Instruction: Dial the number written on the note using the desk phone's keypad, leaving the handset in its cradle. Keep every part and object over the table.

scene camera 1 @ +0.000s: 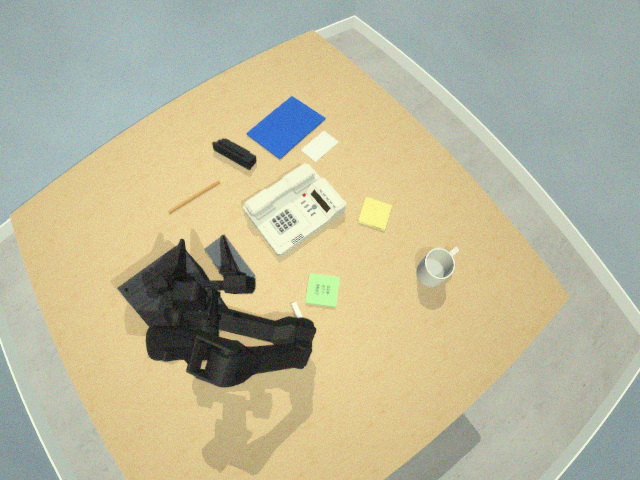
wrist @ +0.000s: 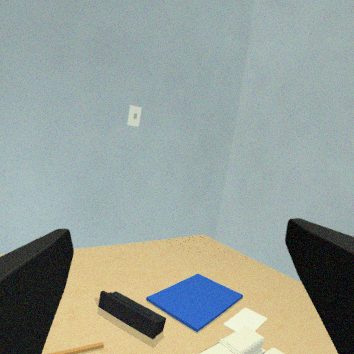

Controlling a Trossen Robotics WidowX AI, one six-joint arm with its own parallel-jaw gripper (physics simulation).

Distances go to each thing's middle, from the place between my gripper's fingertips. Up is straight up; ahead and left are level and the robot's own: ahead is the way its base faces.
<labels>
The handset (scene camera 1: pixel 299 177) is 280 mm below my hand, 240 mm ahead of it and 120 mm to the left of it. From my hand the other things lie so: mug (scene camera 1: pixel 438 264) 430 mm ahead, 290 mm to the right, 280 mm below; then desk phone (scene camera 1: pixel 316 204) 300 mm below, 240 mm ahead, 70 mm to the left; then black stapler (scene camera 1: pixel 225 147) 320 mm to the left, 310 mm below, 210 mm ahead.
</labels>
